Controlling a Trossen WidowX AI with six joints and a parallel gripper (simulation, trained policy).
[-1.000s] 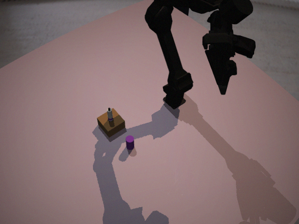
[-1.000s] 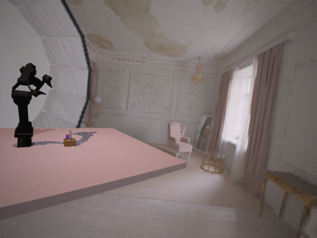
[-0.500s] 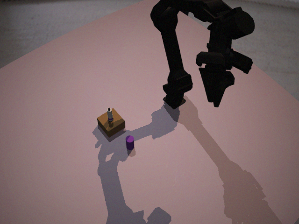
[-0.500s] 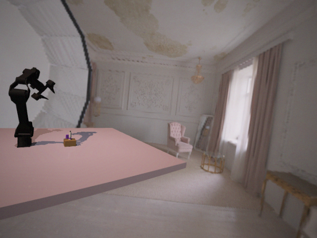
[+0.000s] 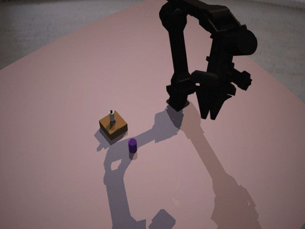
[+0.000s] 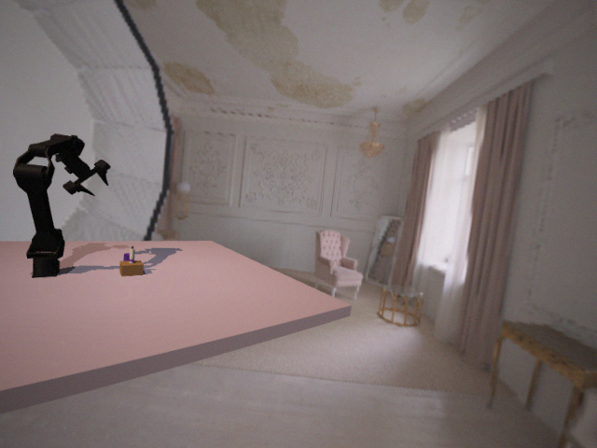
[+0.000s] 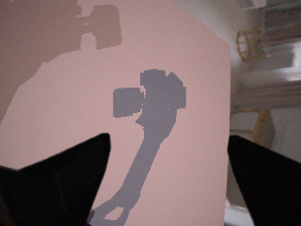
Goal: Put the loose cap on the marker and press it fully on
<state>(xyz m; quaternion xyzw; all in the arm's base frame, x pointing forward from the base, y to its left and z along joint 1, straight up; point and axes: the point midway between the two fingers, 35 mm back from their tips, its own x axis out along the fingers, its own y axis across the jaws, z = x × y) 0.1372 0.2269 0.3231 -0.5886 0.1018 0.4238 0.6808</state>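
Right now my gripper tip is 100 mm short of the purple cap, 180 mm to the left of it and 270 mm above it. The rest, counted from my gripper tip: brown holder block (100 mm ahead, 290 mm to the right, 280 mm below).
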